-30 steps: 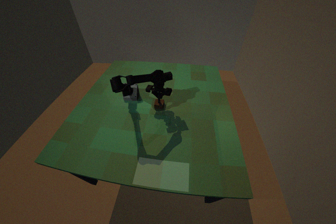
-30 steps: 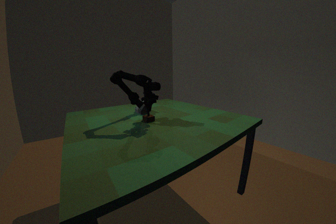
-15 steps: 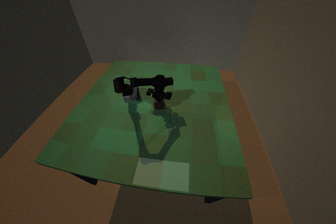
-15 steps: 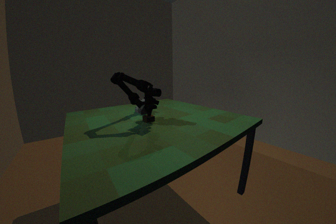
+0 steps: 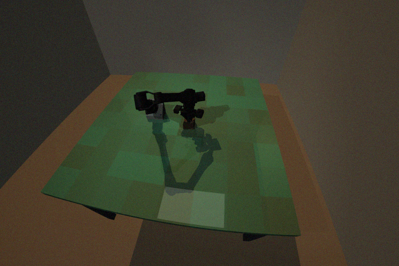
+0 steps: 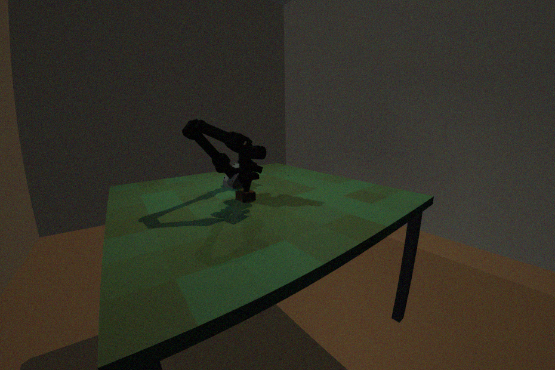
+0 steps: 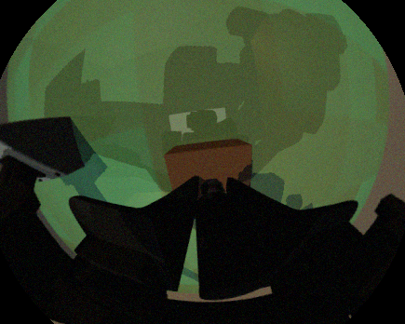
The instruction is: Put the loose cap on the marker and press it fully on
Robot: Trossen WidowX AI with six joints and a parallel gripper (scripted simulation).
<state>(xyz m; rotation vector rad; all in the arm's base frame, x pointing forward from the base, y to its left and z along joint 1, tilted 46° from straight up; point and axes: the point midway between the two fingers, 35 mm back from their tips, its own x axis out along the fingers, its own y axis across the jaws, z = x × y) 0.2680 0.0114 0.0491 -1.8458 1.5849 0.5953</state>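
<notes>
The holder block lies 10 mm to the right of my gripper tip and 20 mm below it. From my gripper tip the other things lie so: dark cap 10 mm to the right, 50 mm above.
</notes>
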